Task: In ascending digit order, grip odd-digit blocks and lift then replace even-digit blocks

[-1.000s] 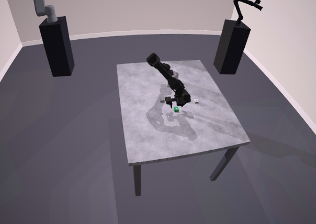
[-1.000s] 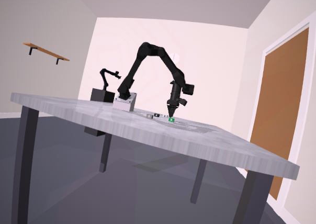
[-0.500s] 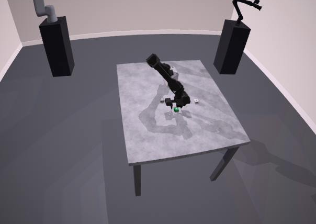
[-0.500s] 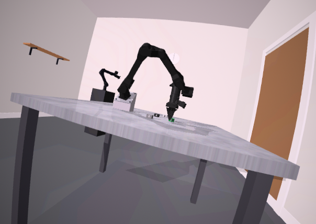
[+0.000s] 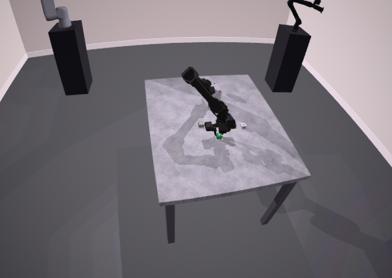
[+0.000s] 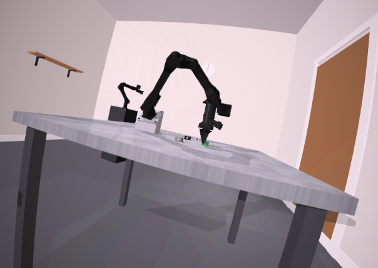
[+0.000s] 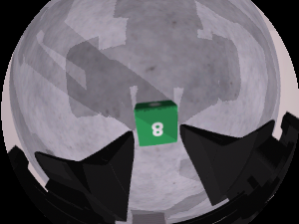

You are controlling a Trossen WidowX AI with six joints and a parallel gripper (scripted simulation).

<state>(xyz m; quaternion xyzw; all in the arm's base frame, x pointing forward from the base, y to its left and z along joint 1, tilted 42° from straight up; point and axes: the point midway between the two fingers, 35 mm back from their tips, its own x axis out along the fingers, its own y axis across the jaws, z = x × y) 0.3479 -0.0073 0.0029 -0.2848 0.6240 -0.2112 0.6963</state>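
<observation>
The white block lies 7 cm behind my gripper tip and 19 cm to the left of it. Also, from my gripper tip: green block: 1 cm ahead; then black block: 11 cm behind, 8 cm to the left; then grey block: 10 cm behind, 10 cm to the right.
</observation>
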